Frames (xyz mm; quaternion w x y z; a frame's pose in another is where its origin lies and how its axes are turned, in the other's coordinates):
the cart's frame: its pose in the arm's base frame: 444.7 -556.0 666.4 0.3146 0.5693 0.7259 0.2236
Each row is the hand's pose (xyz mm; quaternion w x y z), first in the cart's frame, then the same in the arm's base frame.
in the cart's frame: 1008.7 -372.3 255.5 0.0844 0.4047 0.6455 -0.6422
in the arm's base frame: 215.9 317.3 28.9 0.5288 0.4351 -0.7204 0.1095
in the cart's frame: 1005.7 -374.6 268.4 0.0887 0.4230 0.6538 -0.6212
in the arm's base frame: 224.0 313.4 18.9 0.5486 0.4135 -0.7183 0.1104
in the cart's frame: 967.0 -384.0 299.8 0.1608 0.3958 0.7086 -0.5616
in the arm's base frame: 245.8 272.5 -1.8 0.5635 0.3500 -0.7479 0.0246
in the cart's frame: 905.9 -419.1 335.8 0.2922 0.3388 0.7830 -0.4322
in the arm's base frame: 256.8 203.4 -38.6 0.5727 0.2159 -0.7802 -0.1292
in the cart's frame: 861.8 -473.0 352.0 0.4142 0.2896 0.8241 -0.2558
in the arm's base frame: 238.1 146.6 -77.9 0.5756 0.0430 -0.7703 -0.2711
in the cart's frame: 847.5 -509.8 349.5 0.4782 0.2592 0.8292 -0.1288
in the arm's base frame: 213.3 123.6 -98.4 0.5702 -0.0749 -0.7393 -0.3503
